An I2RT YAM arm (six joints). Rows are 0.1 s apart.
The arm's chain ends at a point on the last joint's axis. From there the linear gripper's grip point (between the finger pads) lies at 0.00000 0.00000 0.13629 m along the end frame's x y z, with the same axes.
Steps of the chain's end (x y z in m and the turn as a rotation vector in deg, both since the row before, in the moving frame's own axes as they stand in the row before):
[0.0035, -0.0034, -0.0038, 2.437, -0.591, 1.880]
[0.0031, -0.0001, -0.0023, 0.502, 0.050, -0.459]
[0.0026, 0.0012, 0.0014, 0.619, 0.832, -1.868]
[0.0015, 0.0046, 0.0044, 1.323, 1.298, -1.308]
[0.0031, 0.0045, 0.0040, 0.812, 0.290, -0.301]
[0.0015, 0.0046, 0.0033, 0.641, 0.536, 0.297]
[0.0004, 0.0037, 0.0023, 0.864, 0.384, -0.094]
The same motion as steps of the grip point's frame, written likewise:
[0.0022, -0.0092, -0.0039, 2.437, -0.591, 1.880]
[0.0032, -0.0013, -0.0023, 0.502, 0.050, -0.459]
[0.0046, -0.0003, 0.0014, 0.619, 0.832, -1.868]
[0.0046, 0.0014, 0.0043, 1.323, 1.298, -1.308]
[0.0038, 0.0026, 0.0040, 0.812, 0.290, -0.301]
[0.0028, 0.0031, 0.0033, 0.641, 0.536, 0.297]
[0.0013, 0.0016, 0.0023, 0.864, 0.384, -0.094]

